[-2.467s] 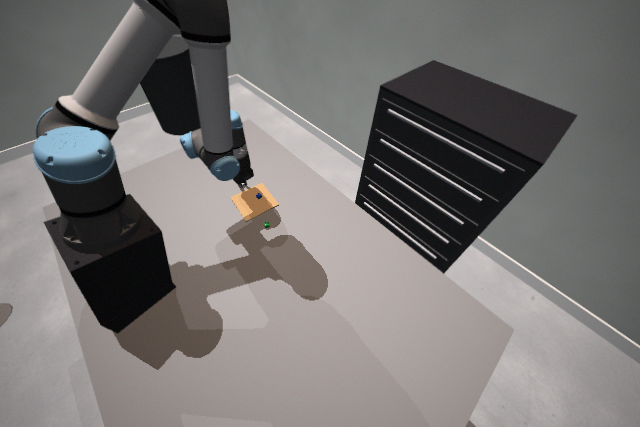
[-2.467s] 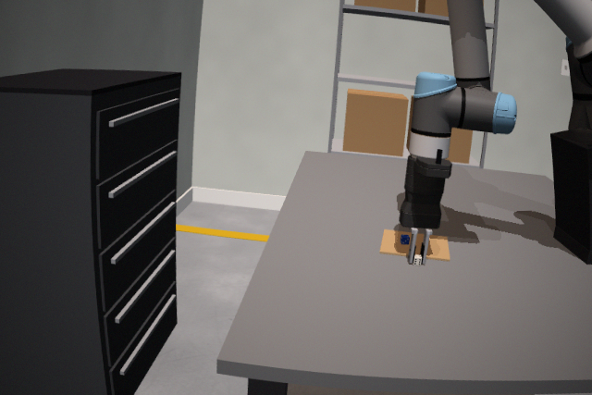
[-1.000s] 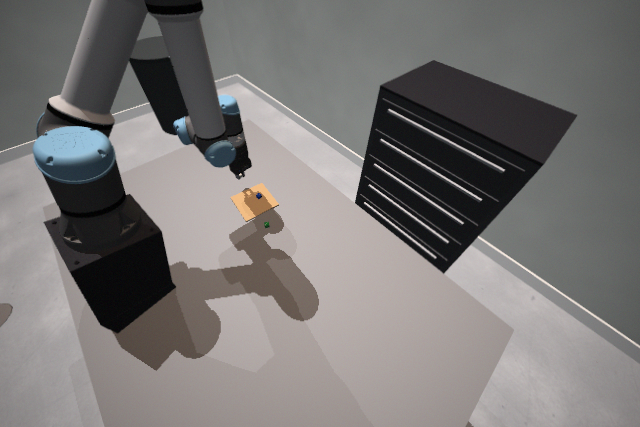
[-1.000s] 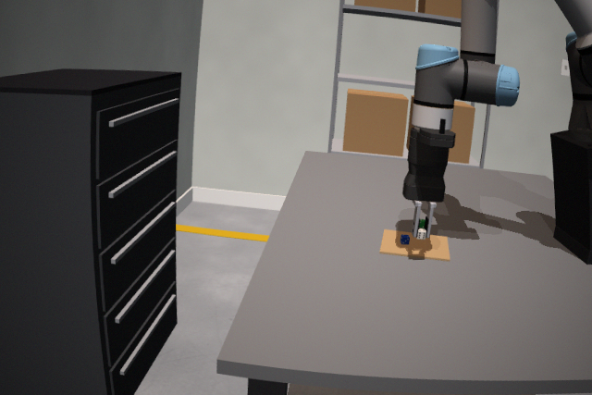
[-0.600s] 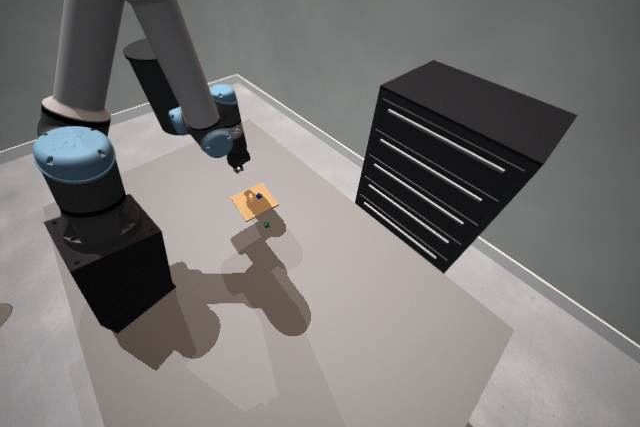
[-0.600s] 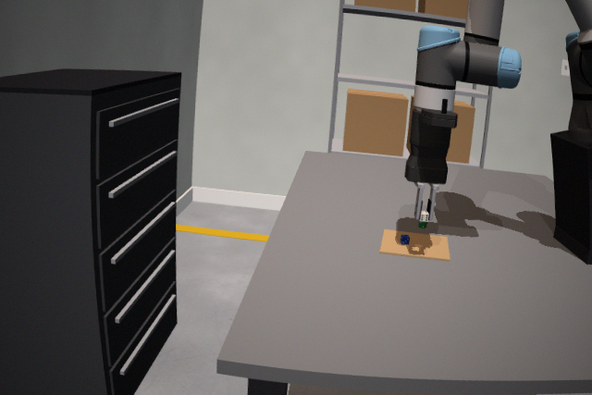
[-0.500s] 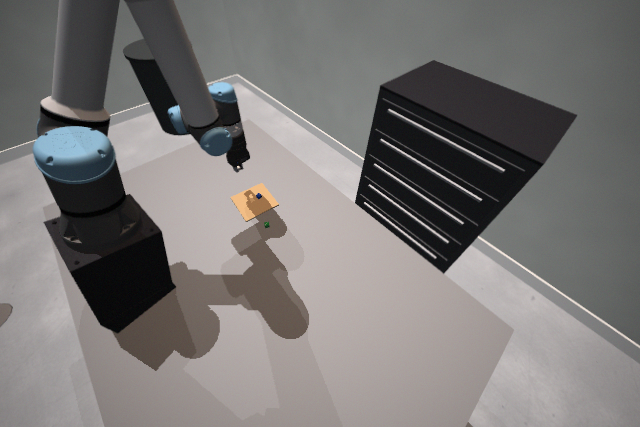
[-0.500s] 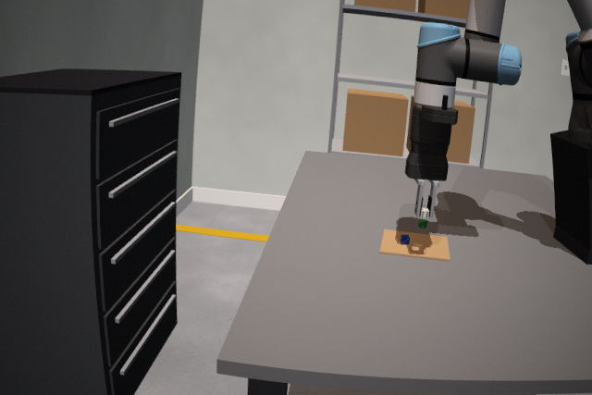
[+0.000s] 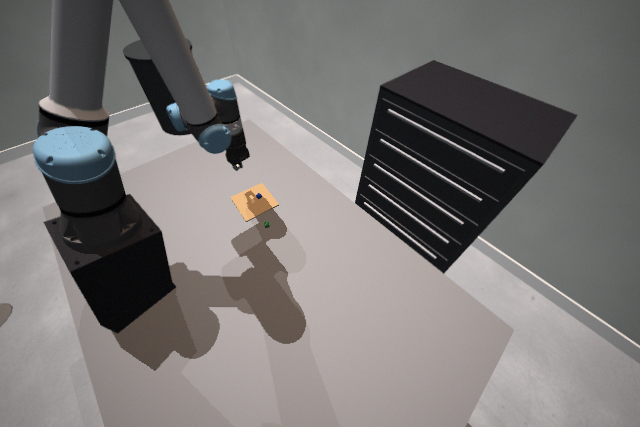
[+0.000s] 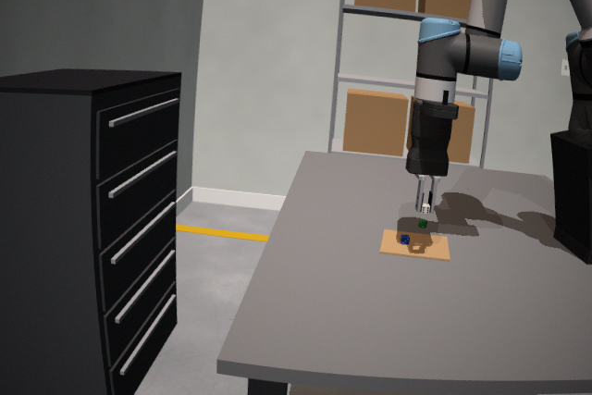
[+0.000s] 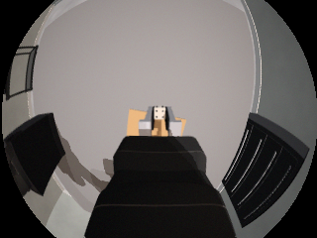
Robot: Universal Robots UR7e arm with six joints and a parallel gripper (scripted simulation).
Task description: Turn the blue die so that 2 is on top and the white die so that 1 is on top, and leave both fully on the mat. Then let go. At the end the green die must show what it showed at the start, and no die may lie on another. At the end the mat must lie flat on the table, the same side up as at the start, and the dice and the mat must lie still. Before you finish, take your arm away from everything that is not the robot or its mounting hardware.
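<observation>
My hand is 120 mm above the orange mat, 100 mm to the left of it and 10 mm short of it. From my hand the other things lie so: green die (230 mm to the right, 110 mm below, 10 mm ahead); white die (10 mm below); blue die (110 mm below, 90 mm to the right, 40 mm ahead).
</observation>
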